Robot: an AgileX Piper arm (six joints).
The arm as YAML. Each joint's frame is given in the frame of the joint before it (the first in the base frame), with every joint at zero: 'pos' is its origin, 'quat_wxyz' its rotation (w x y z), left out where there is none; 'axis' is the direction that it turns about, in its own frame. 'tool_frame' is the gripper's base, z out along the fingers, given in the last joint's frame.
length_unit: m
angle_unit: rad
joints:
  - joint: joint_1
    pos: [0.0, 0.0, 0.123]
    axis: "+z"
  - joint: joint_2
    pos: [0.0, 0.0, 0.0]
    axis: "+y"
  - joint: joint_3
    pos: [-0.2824, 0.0, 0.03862]
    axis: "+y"
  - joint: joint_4
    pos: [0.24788, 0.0, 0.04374]
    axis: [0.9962, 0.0, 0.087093]
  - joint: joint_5
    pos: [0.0, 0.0, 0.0]
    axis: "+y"
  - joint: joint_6
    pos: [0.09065, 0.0, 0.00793]
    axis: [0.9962, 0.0, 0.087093]
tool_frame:
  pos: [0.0, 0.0, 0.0]
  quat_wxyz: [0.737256, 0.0, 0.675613, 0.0]
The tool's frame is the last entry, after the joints.
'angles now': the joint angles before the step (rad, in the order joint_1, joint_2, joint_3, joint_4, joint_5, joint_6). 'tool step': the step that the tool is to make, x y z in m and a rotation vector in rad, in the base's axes. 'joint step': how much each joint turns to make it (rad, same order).
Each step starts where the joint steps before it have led.
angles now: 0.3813, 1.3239, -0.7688, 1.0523, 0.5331, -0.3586
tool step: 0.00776, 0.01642, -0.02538, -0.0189, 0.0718, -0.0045
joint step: 0.0550, 0.0999, 0.0018, 0.0444, -0.0540, -0.0060
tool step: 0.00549, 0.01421, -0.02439, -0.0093, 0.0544, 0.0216
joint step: 0.0360, 0.0966, 0.0000, 0.0972, -0.0205, -0.0854
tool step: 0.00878, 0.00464, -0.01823, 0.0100, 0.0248, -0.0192
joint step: -0.0003, 0.0750, 0.0000, 0.1405, -0.0187, -0.1253
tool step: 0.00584, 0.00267, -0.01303, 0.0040, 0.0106, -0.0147
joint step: 0.0000, 0.0520, 0.0000, 0.1087, -0.0127, -0.1019
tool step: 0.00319, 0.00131, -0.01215, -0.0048, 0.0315, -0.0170
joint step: 0.0000, 0.0429, 0.0000, 0.0460, -0.0057, -0.0294
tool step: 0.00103, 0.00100, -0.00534, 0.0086, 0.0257, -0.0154
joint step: 0.0000, 0.0197, 0.0000, 0.0264, 0.0042, -0.0023
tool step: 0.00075, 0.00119, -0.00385, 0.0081, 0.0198, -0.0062
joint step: 0.0000, 0.0157, -0.0019, 0.0158, 0.0083, -0.0006
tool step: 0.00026, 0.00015, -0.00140, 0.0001, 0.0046, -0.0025
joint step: 0.0000, 0.0049, 0.0000, 0.0051, 0.0000, -0.0020
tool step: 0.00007, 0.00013, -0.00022, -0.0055, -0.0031, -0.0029
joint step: 0.0025, 0.0000, 0.0000, 0.0000, -0.0083, 0.0001
